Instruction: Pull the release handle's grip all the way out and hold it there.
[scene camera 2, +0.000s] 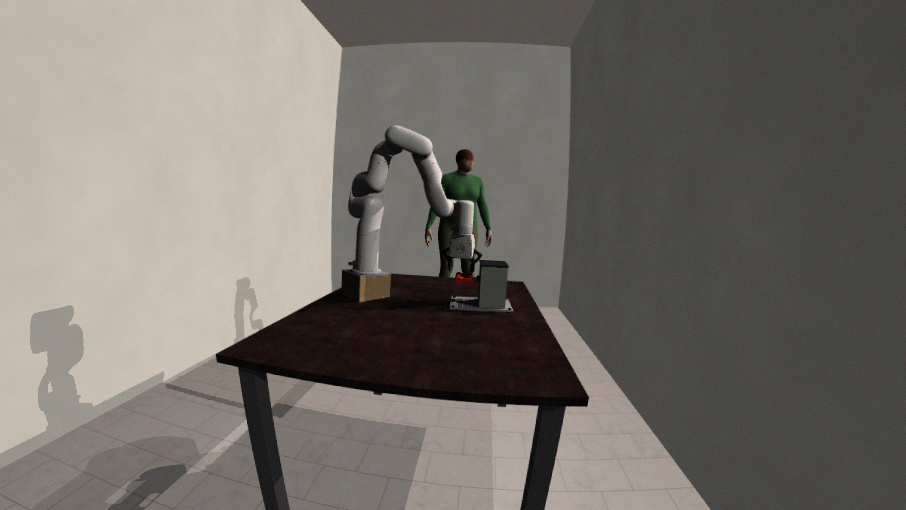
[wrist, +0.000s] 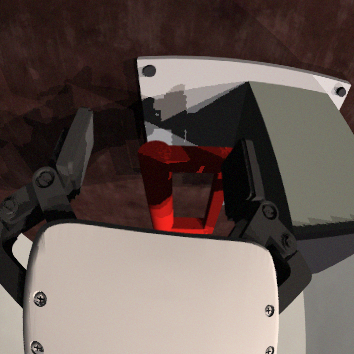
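Note:
The red release handle (scene camera 2: 463, 278) (wrist: 162, 200) is a rectangular loop with a thick round grip bar on its left in the wrist view. It is at the left side of the grey-green housing (scene camera 2: 492, 286) (wrist: 305, 150), which stands on a pale base plate (scene camera 2: 465, 307) (wrist: 200, 71). My gripper (scene camera 2: 464, 273) (wrist: 163, 137) is open and points down over the handle. The grip bar lies between the spread fingers in the wrist view, with a gap to the left finger. The right finger covers part of the loop near the housing; whether it touches is unclear.
The dark table (scene camera 2: 405, 342) bears the housing and the wooden block (scene camera 2: 374, 287) under the arm's base. A person in green (scene camera 2: 464, 184) stands behind the table. The housing is close beside the right finger.

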